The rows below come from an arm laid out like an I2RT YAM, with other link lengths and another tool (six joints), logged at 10 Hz.
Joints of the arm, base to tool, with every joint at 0 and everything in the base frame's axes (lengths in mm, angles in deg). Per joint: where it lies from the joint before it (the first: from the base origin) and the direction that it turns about. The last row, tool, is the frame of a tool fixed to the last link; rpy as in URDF.
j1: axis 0 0 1 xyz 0 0 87
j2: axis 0 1 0 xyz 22.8 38.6 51.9
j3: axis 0 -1 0 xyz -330 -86 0
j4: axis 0 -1 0 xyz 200.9 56.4 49.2
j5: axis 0 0 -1 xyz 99.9 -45.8 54.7
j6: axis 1 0 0 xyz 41.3 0 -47
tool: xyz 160 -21 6 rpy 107.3 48.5 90
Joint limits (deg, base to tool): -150..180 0..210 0..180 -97..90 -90..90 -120..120
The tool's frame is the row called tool.
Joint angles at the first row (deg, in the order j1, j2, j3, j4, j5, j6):
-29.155, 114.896, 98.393, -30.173, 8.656, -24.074
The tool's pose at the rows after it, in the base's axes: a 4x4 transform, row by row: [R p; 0 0 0 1], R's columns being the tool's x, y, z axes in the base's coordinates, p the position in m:
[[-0.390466 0.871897 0.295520 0.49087], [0.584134 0.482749 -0.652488 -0.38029], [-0.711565 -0.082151 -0.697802 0.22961], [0 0 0 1]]
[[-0.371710 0.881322 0.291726 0.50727], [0.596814 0.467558 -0.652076 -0.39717], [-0.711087 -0.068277 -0.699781 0.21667], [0 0 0 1]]
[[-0.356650 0.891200 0.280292 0.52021], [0.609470 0.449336 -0.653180 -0.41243], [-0.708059 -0.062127 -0.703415 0.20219], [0 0 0 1]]
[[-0.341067 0.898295 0.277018 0.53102], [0.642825 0.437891 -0.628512 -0.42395], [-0.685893 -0.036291 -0.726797 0.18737], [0 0 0 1]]
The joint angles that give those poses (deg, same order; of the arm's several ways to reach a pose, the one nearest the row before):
-30.156, 118.684, 102.943, -28.508, 8.195, -23.313
-30.775, 123.332, 107.670, -28.378, 7.980, -22.490
-31.260, 127.701, 112.265, -28.766, 8.191, -21.661
-32.029, 132.044, 118.344, -31.498, 6.684, -19.995

